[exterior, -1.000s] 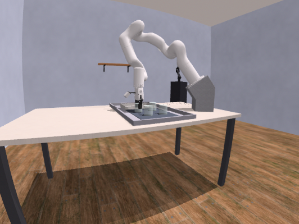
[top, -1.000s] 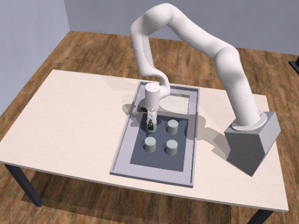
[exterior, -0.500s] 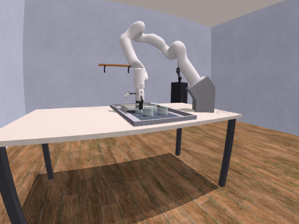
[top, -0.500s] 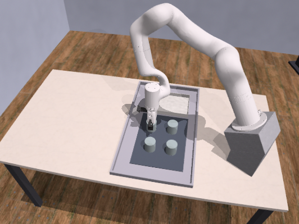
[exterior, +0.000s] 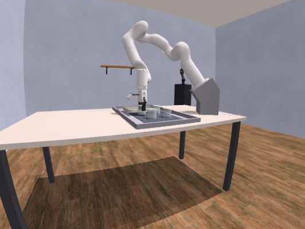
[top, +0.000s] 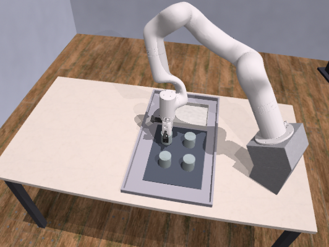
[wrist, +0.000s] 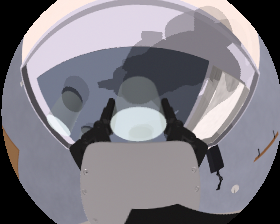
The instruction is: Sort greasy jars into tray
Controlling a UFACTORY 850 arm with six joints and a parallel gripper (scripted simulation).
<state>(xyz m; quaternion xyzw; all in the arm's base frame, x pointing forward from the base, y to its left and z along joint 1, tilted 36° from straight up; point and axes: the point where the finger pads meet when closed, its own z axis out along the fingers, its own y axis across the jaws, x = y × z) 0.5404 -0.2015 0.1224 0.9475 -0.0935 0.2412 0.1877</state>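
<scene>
Right now my hand is 140 mm past the tray, 210 mm to the left of it and 50 mm above it. Round my hand: grey rimmed steel top (70 mm behind, 10 mm to the right, 60 mm below); dark drying mat (50 mm behind, 100 mm to the left, 60 mm below).
</scene>
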